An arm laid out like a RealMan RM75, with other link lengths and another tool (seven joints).
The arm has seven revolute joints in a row. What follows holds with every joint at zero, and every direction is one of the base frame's.
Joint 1 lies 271.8 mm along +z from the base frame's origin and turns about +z.
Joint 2 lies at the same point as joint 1 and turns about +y.
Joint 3 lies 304.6 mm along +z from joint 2 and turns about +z.
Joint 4 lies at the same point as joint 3 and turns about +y.
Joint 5 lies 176.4 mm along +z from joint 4 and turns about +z.
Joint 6 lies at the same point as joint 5 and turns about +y.
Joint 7 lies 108.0 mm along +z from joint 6 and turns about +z.
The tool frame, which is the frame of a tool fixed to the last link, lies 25.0 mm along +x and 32.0 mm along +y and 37.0 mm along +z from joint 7; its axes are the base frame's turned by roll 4.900, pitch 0.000 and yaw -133.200 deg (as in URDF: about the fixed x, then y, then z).
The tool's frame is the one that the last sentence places.
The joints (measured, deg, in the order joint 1, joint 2, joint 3, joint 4, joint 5, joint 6, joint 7), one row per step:
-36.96, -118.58, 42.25, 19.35, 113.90, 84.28, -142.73
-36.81, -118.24, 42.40, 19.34, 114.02, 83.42, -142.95
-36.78, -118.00, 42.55, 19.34, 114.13, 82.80, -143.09
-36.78, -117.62, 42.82, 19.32, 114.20, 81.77, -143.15
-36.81, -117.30, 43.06, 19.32, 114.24, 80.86, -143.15
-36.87, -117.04, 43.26, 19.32, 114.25, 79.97, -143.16
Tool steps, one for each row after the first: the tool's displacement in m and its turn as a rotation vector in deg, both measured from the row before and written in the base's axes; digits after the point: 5 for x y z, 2 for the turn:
-0.00401, 0.00167, 0.00151, 0.44, 0.94, 0.65
-0.00240, 0.00140, 0.00098, 0.29, 0.72, 0.34
-0.00342, 0.00248, 0.00169, 0.58, 1.14, 0.39
-0.00271, 0.00230, 0.00153, 0.56, 1.00, 0.26
-0.00222, 0.00233, 0.00130, 0.56, 0.89, 0.25

